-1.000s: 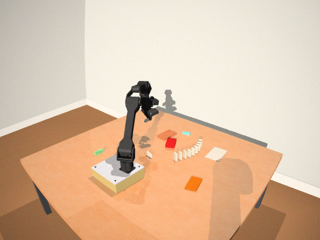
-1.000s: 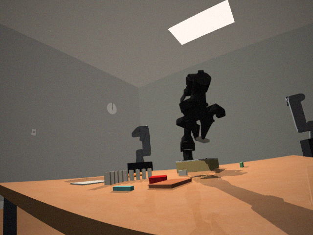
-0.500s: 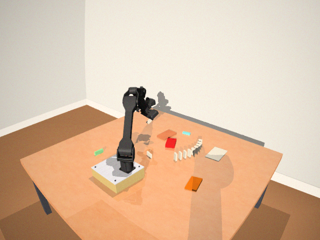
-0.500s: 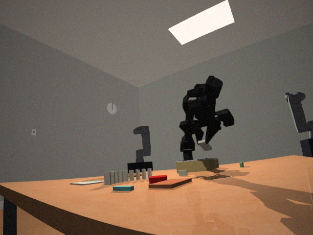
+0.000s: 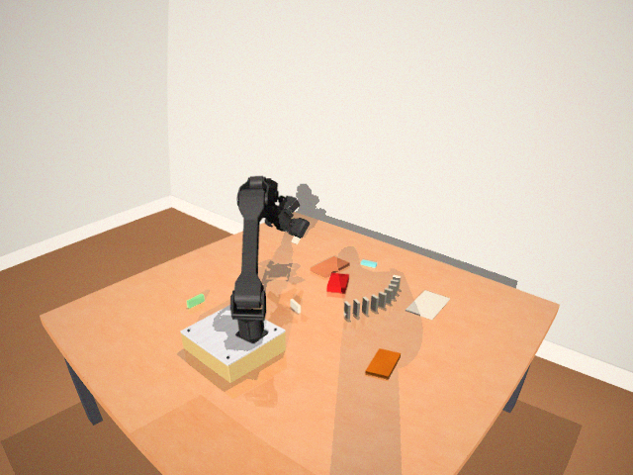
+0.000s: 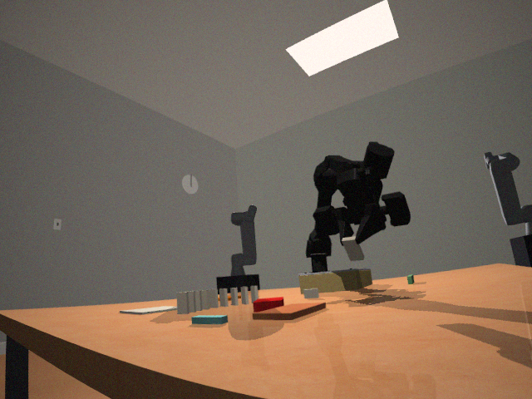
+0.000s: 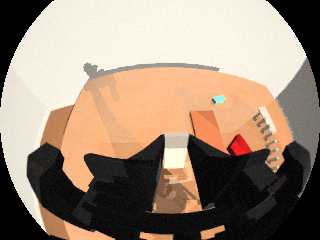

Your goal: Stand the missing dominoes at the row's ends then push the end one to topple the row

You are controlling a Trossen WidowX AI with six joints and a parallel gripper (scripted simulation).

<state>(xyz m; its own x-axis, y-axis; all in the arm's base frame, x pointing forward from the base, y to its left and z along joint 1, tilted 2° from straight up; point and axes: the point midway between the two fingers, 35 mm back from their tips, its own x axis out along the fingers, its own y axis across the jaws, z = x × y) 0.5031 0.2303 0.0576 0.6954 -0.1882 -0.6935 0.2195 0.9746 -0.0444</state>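
Now: the brown slab 2 cm ahead of my gripper tip, 11 cm to the right of it and 11 cm below it. Also, from my gripper tip: cyan block: 12 cm ahead, 21 cm to the right, 11 cm below; then red block: 7 cm behind, 20 cm to the right, 10 cm below; then green block: 45 cm behind, 9 cm to the left, 10 cm below.
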